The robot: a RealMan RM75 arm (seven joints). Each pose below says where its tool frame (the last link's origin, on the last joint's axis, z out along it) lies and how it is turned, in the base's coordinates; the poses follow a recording.
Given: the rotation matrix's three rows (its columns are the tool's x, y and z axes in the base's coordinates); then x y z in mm. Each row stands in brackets.
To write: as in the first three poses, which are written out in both.
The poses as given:
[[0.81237 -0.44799 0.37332], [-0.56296 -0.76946 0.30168], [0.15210 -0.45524 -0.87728]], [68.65 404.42 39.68]
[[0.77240 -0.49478 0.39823], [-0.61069 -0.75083 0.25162], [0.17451 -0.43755 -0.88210]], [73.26 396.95 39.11]
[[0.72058 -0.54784 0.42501], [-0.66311 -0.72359 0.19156], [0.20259 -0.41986 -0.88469]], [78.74 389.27 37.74]
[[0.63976 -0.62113 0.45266], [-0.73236 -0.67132 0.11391], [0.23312 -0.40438 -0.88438]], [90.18 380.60 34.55]
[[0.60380 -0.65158 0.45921], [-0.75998 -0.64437 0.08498], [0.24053 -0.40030 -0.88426]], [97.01 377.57 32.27]
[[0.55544 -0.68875 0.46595], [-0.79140 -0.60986 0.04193], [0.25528 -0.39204 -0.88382]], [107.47 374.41 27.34]
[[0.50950 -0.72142 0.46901], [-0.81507 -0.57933 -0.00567], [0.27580 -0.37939 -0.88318]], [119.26 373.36 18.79]
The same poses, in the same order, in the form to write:
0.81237 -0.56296 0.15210 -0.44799 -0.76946 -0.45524 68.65 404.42 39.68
0.77240 -0.61069 0.17451 -0.49478 -0.75083 -0.43755 73.26 396.95 39.11
0.72058 -0.66311 0.20259 -0.54784 -0.72359 -0.41986 78.74 389.27 37.74
0.63976 -0.73236 0.23312 -0.62113 -0.67132 -0.40438 90.18 380.60 34.55
0.60380 -0.75998 0.24053 -0.65158 -0.64437 -0.40030 97.01 377.57 32.27
0.55544 -0.79140 0.25528 -0.68875 -0.60986 -0.39204 107.47 374.41 27.34
0.50950 -0.81507 0.27580 -0.72142 -0.57933 -0.37939 119.26 373.36 18.79

